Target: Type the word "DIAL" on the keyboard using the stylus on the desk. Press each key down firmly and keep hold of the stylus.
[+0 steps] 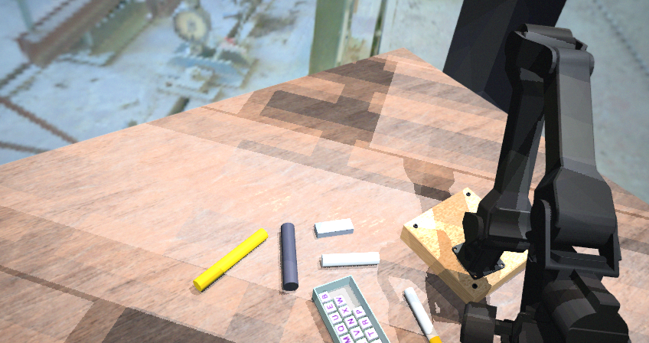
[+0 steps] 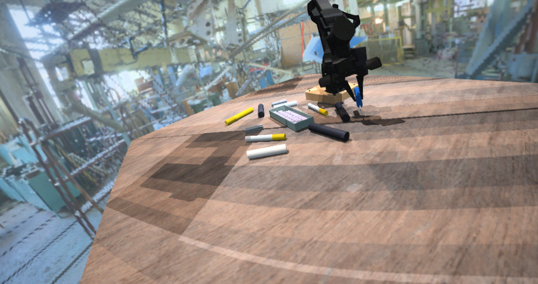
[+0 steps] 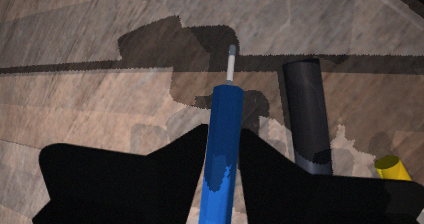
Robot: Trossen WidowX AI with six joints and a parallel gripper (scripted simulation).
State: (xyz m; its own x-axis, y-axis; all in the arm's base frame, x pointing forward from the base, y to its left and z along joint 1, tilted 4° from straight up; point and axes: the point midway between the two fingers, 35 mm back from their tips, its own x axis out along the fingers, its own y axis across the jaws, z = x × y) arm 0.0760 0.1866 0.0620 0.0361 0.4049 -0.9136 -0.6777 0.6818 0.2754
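Now: the white stylus tip 3 cm ahead of my gripper tip, 3 cm to the left of it and 1 cm below it. Also, from my gripper tip: blue stylus: 1 cm ahead, 1 cm to the left; yellow marker: 29 cm ahead, 36 cm to the right, 4 cm below; grey block: 29 cm ahead, 18 cm to the right, 4 cm below.
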